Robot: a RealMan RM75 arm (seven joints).
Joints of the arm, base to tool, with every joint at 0 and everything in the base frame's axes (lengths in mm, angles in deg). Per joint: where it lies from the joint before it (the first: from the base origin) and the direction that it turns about. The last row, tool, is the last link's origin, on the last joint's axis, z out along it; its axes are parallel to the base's.
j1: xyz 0 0 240.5 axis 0 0 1
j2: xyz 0 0 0 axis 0 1 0
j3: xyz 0 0 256 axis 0 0 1
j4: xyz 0 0 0 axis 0 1 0
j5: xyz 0 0 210 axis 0 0 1
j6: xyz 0 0 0 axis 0 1 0
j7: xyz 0 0 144 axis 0 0 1
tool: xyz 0 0 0
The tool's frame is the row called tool.
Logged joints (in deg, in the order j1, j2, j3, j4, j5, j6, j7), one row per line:
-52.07, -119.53, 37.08, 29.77, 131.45, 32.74, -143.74
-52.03, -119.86, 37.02, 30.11, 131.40, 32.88, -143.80
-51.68, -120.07, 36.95, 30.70, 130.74, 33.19, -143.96
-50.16, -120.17, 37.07, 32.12, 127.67, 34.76, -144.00
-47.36, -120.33, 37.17, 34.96, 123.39, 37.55, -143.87
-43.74, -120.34, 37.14, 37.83, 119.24, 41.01, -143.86
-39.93, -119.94, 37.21, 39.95, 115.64, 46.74, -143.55
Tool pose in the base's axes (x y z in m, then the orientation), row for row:
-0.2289, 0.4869, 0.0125, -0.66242, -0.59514, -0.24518, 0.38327
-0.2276, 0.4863, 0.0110, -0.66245, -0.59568, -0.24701, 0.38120
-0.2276, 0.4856, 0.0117, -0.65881, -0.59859, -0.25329, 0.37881
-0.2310, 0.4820, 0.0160, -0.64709, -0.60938, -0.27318, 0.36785
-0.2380, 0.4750, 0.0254, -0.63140, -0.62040, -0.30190, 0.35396
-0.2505, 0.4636, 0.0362, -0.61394, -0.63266, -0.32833, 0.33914
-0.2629, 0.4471, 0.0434, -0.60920, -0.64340, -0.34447, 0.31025
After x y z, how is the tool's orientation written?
As a quaternion, x y z w.
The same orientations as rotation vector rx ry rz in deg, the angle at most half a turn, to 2 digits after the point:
-96.77, -86.94, -35.82
-96.87, -87.10, -36.12
-96.44, -87.63, -37.08
-95.22, -89.67, -40.20
-93.53, -91.90, -44.72
-91.60, -94.39, -48.98
-92.18, -97.36, -52.12

